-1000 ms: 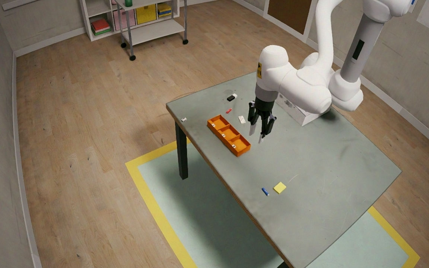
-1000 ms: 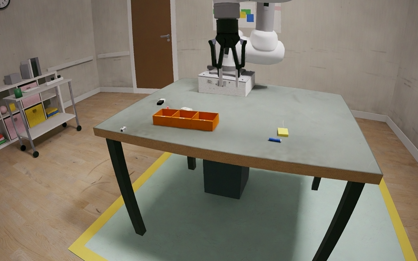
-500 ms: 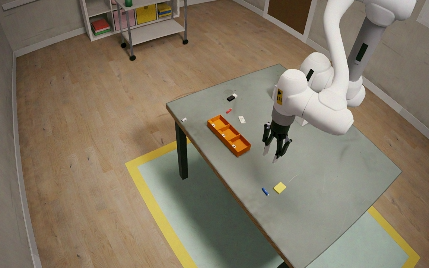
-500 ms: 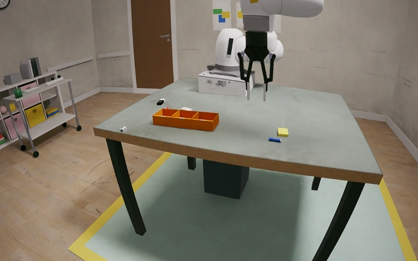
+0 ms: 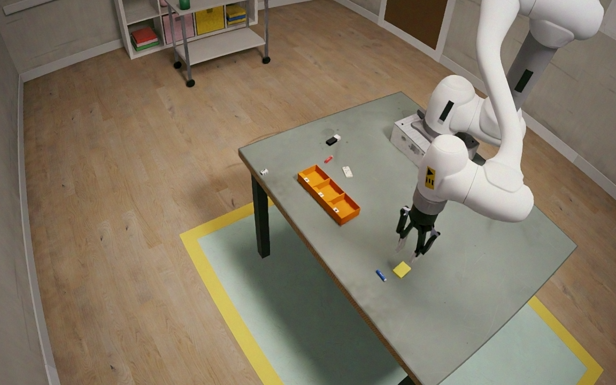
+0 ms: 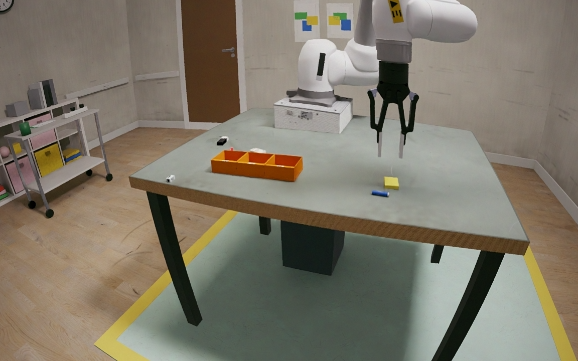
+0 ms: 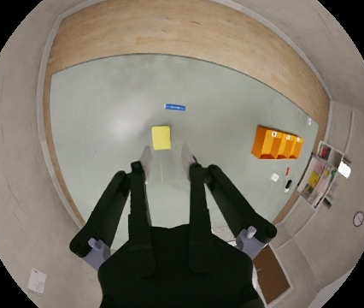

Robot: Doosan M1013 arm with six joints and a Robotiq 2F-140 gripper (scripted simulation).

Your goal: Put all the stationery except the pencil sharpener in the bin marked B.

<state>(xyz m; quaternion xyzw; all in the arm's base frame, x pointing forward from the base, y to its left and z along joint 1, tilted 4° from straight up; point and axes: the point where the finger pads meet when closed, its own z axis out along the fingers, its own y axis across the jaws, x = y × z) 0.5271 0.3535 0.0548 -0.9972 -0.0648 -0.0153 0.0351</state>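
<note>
Right now my hand is 110 mm above the yellow sticky pad and 10 mm to the right of it. The rest, counted from my hand: orange bin: 370 mm to the right, 90 mm below, 30 mm ahead; then blue stick: 110 mm below, 70 mm ahead, 10 mm to the right; then flat white piece: 430 mm to the right, 110 mm below, 110 mm behind.
</note>
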